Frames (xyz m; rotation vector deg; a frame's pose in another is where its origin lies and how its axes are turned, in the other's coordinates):
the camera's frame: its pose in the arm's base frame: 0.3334 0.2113 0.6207 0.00 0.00 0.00
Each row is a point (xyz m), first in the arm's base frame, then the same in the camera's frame.
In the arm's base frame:
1: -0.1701 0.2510 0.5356
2: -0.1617 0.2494 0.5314
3: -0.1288 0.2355 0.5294
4: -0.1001 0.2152 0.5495
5: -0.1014 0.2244 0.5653
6: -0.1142 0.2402 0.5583
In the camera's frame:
1: -0.5035 0.0397 -0.0851
2: -0.4951 0.0381 -0.0893
3: -0.4622 0.0242 -0.0913
4: -0.4335 0.0039 -0.0712
5: -0.4348 0.0131 -0.0554
6: -0.4476 0.0289 -0.0624

